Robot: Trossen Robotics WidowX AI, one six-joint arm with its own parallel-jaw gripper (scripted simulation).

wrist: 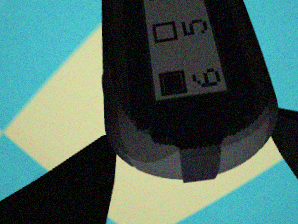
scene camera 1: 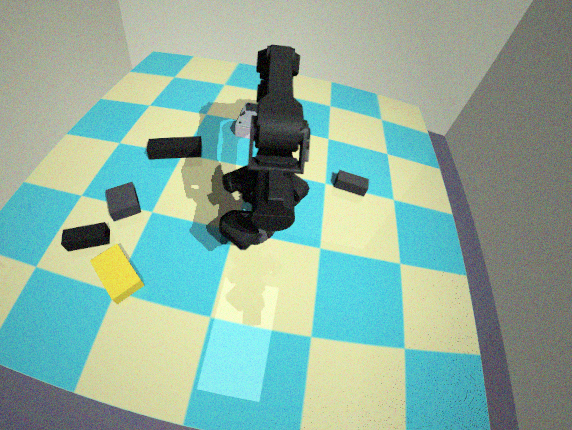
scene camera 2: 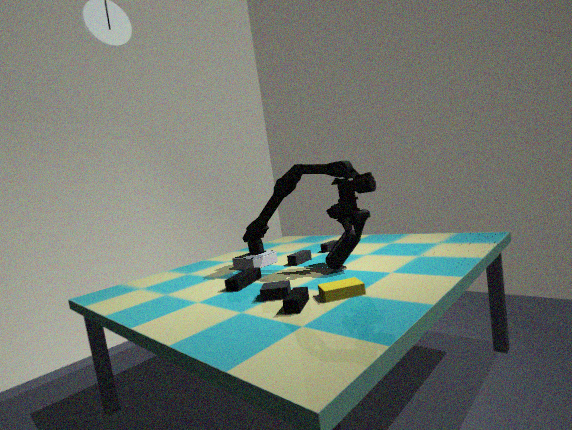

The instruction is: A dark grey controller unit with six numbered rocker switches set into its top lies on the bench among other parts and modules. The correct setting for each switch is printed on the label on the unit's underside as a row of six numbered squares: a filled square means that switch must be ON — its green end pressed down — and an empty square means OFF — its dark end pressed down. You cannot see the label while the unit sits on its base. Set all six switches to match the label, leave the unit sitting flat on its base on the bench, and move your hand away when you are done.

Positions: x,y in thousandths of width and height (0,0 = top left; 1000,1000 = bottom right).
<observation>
In view: my gripper (scene camera 1: 461,538), a yellow block (scene camera 1: 204,636) and a long dark block (scene camera 1: 305,343).
The yellow block is seen too in scene camera 2 (scene camera 2: 616,669). My gripper shows as well in the wrist view (wrist: 636,587) and in scene camera 2 (scene camera 2: 620,552). The wrist view does not show the yellow block: it is out of frame. The wrist view misses the long dark block: it is out of frame.
</observation>
